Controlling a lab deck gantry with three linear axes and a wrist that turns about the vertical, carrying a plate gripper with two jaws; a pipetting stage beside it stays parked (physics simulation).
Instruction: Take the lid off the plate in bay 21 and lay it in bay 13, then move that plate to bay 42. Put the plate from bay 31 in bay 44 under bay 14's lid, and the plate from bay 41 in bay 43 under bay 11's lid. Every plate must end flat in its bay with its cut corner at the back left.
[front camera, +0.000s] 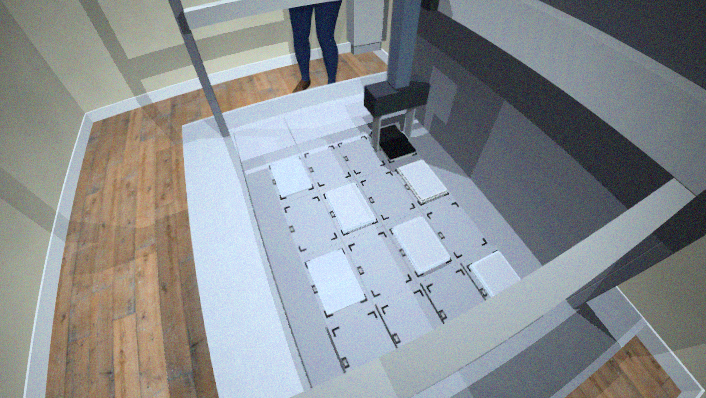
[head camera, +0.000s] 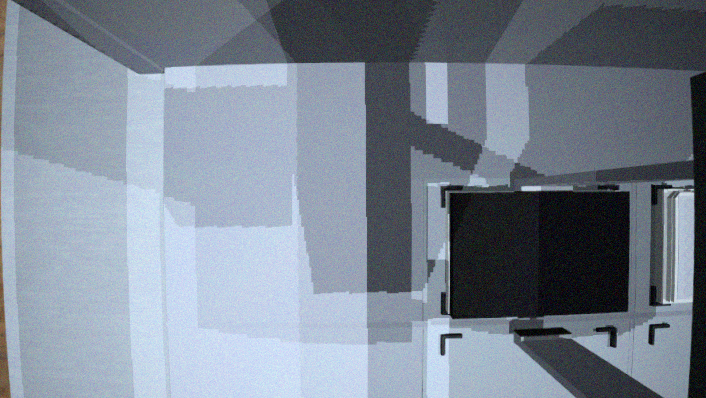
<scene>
My gripper shows in the front camera view and in the head camera view. The same spot on a tall wall panel: (head camera: 630, 41) is (front camera: 440, 131). The same spot on my gripper: (front camera: 410, 113) is (head camera: 671, 179).
</scene>
